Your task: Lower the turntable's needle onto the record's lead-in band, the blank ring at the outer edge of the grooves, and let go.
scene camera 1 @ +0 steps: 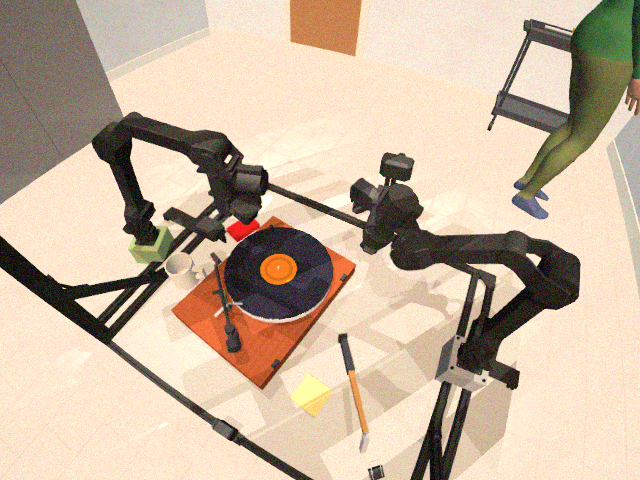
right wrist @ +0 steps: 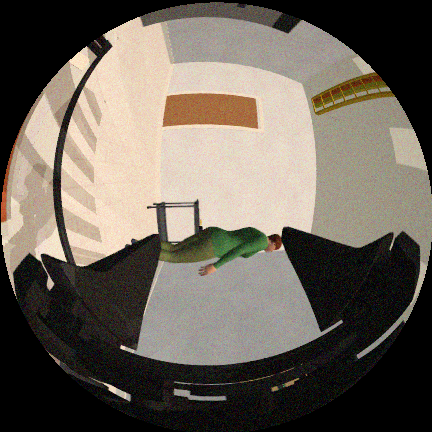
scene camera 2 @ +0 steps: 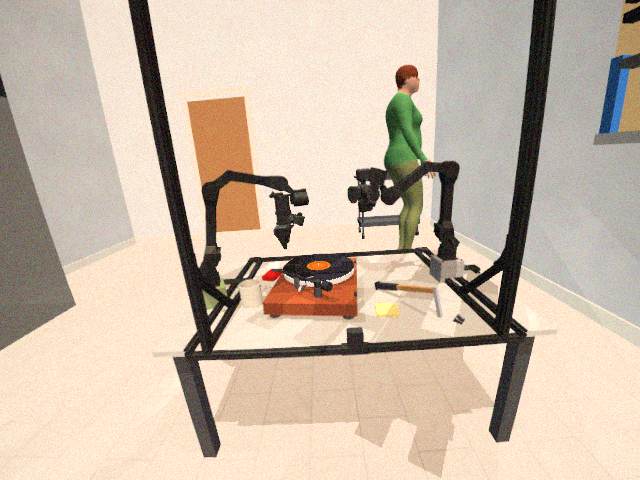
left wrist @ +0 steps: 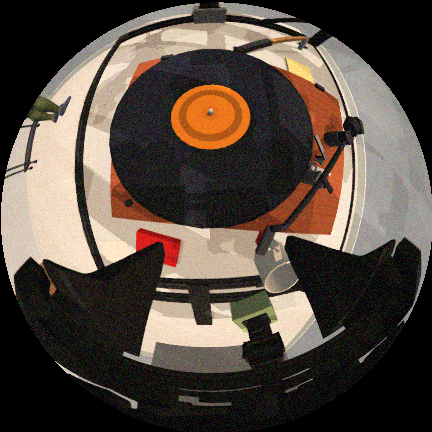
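Seen in the pictures: left gripper, fingertip midpoint: (scene camera 1: pixel 235 231) (scene camera 2: pixel 286 245) (left wrist: pixel 226 246); right gripper, fingertip midpoint: (right wrist: pixel 222 237); left arm's base at its link origin: (scene camera 1: pixel 147 237) (left wrist: pixel 256 321); right arm's base at its link origin: (scene camera 1: pixel 470 358) (scene camera 2: pixel 447 257).
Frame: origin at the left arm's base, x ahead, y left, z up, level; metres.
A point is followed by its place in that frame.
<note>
The turntable (scene camera 1: pixel 258 356) @(x 0.401, y -0.333, z -0.013 m) (scene camera 2: pixel 310 308) @(x 0.286, y -0.319, z -0.030 m) (left wrist: pixel 310 215) @(x 0.219, y -0.185, z -0.012 m) has an orange-brown base and carries a black record (scene camera 1: pixel 310 258) @(x 0.513, y -0.055, z 0.015 m) (scene camera 2: pixel 338 264) @(x 0.501, y -0.134, z 0.015 m) (left wrist: pixel 160 170) @(x 0.389, y -0.006, z 0.015 m) with an orange label. Its dark tonearm (scene camera 1: pixel 222 294) @(x 0.296, y -0.199, z 0.041 m) (left wrist: pixel 307 196) @(x 0.280, y -0.157, z 0.039 m) lies along the record's side. The headshell (scene camera 1: pixel 215 256) @(x 0.249, y -0.080, z 0.036 m) (left wrist: pixel 265 240) @(x 0.252, y -0.083, z 0.036 m) is outside the record's edge, near the mug; the needle itself is too small to see. My left gripper (scene camera 2: pixel 282 245) @(x 0.312, y -0.048, z 0.112 m) (left wrist: pixel 226 246) @(x 0.312, y -0.048, z 0.112 m) is open and empty, pointing down above and behind the turntable. My right gripper (right wrist: pixel 222 237) @(x 0.705, y -0.001, z 0.307 m) is open and empty, raised at the right and facing away from the turntable.
A pale mug (scene camera 1: pixel 180 271) @(x 0.110, y -0.073, z -0.070 m) (scene camera 2: pixel 251 293) @(x 0.131, y -0.134, z -0.015 m) stands left of the turntable. A red block (scene camera 1: pixel 242 228) @(x 0.277, y 0.102, z -0.057 m) (scene camera 2: pixel 271 274) @(x 0.266, y 0.095, z -0.057 m) lies by its back left. A hammer (scene camera 1: pixel 356 392) @(x 0.636, y -0.408, z -0.009 m), a yellow note (scene camera 1: pixel 311 395) @(x 0.534, y -0.407, z -0.068 m) (scene camera 2: pixel 386 310) @(x 0.526, y -0.414, z -0.068 m) and a small dark clip (scene camera 1: pixel 376 471) @(x 0.686, y -0.571, z -0.066 m) lie to the right.
</note>
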